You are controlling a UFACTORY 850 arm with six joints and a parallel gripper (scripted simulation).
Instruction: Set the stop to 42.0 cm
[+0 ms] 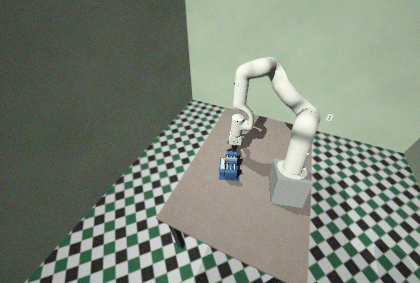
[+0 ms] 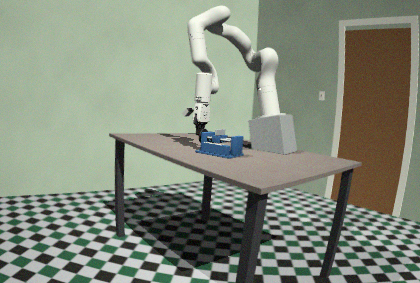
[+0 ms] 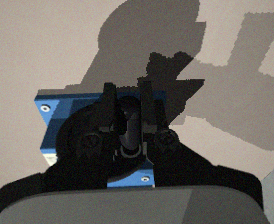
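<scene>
Right now my hand is 10 mm past the stop block and 140 mm to the right of it.
</scene>
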